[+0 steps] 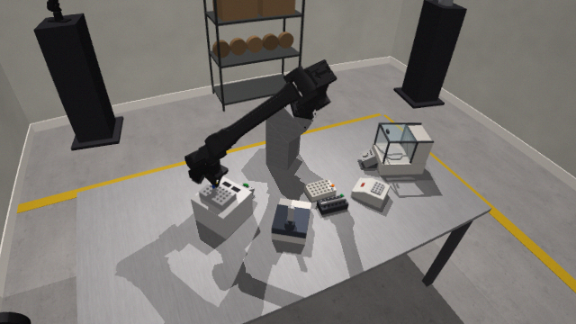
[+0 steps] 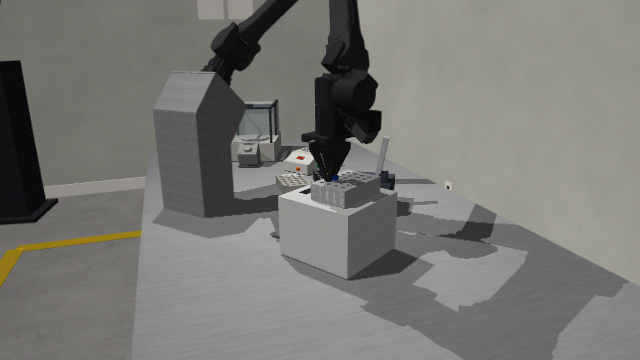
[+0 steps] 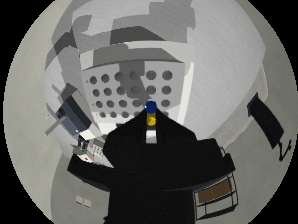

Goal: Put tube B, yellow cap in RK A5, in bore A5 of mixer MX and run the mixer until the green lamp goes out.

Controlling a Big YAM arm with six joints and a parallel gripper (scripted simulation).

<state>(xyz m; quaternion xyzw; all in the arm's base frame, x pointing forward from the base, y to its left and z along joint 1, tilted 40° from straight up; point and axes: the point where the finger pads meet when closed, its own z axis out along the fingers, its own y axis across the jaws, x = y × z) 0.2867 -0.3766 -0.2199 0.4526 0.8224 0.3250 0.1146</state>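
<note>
Right now my hand is 40 mm short of the grey shaking block and 30 mm above it. Also, from my hand: black magnet block: 500 mm to the left, 160 mm below, 90 mm ahead; then green start key: 140 mm to the left, 110 mm below, 80 mm behind; then tube rack RK: 480 mm to the left, 160 mm below, 20 mm behind.
</note>
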